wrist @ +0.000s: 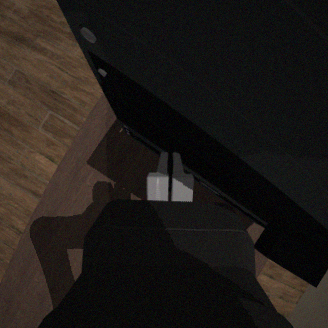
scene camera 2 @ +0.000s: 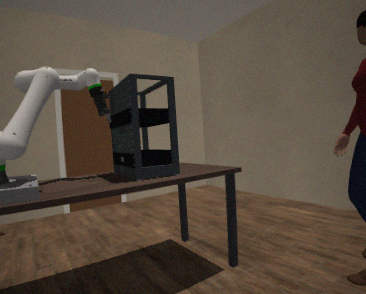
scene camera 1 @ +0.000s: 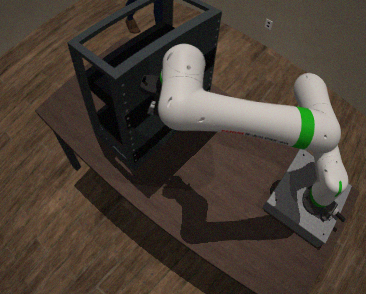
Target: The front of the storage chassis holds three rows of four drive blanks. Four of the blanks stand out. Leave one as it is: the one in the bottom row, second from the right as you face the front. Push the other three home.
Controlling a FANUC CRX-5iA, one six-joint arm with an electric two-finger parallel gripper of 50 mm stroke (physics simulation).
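Pixels of known places: gripper, fingertip midpoint: (wrist: 169, 163) (scene camera 2: 110, 122) (scene camera 1: 150, 112); arm's base, origin of the base link: (scene camera 1: 315, 200).
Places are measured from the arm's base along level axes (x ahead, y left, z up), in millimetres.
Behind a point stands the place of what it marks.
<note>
A dark rack (scene camera 1: 121, 112) {x 695, y 476, z 381 mm} (scene camera 2: 175, 130) {x 1011, y -4, z 209 mm} stands on the table and carries an upper black unit (scene camera 2: 155, 117) {x 890, y 17, z 297 mm} and a lower black unit (scene camera 2: 157, 157) {x 887, y 23, z 48 mm}. Which one is the storage chassis is hard to tell; the drive blanks cannot be made out in the dark, nor how far any stands out. My gripper (scene camera 1: 152, 108) {x 672, y 374, z 306 mm} (scene camera 2: 109, 120) {x 672, y 374, z 306 mm} (wrist: 169, 163) {x 672, y 374, z 306 mm} is shut and empty. It points obliquely down at the rack's front, at about the upper unit's height. In the wrist view the fingertips overlap the lower edge of a black front (wrist: 165, 125) {x 685, y 397, z 354 mm}; contact cannot be told.
The rack stands on the brown table (scene camera 1: 230, 195) {x 328, y 241, z -76 mm} (scene camera 2: 207, 170) {x 1245, y 18, z -76 mm}, opposite the robot's grey base plate (scene camera 1: 285, 205) {x 103, y 130, z 4 mm} (scene camera 2: 22, 192) {x 164, y -187, z -34 mm}. The white arm (scene camera 1: 250, 120) {x 326, y 341, z 610 mm} (scene camera 2: 27, 112) {x 201, y -112, z 325 mm} reaches across the table. A person (scene camera 2: 361, 125) stands on the floor beyond the table, at the right in the second scene view.
</note>
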